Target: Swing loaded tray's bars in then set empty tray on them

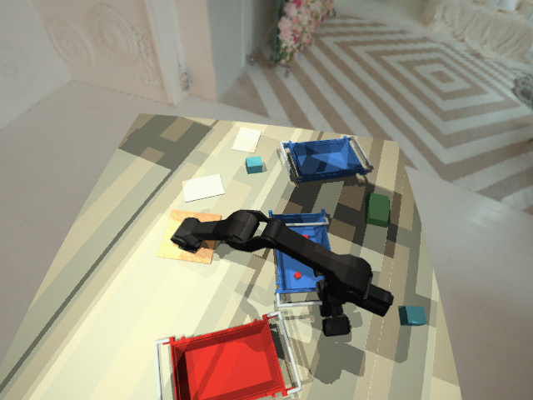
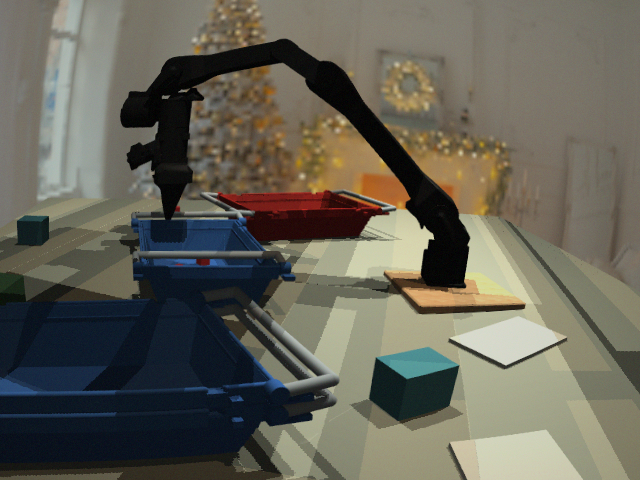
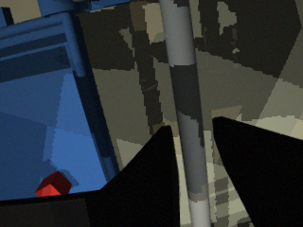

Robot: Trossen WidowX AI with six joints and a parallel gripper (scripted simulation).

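Right now my gripper tip is 210 mm past the red tray, 230 mm to the left of it and 10 mm above it. Round my gripper tip: green block (160 mm ahead, 410 mm to the left, 30 mm below).
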